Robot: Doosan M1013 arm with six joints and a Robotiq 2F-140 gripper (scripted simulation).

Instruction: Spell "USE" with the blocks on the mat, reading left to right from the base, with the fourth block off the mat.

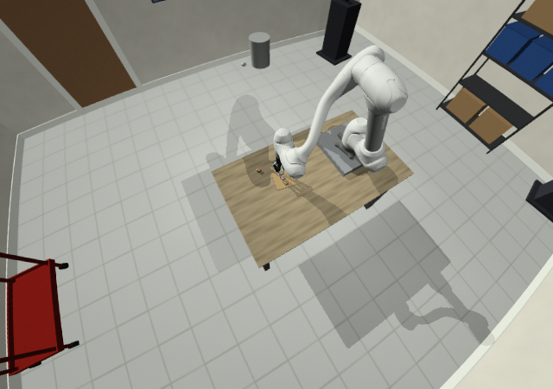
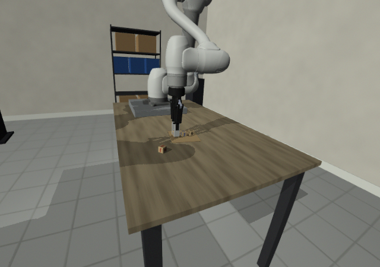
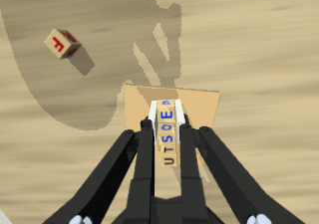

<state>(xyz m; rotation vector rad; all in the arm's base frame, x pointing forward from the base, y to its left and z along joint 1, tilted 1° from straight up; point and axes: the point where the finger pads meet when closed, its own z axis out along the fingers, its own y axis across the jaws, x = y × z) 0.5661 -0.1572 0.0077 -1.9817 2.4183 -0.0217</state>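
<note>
The tan mat lies 40 mm to the left of my hand, 40 mm below it and 10 mm ahead of it.
</note>
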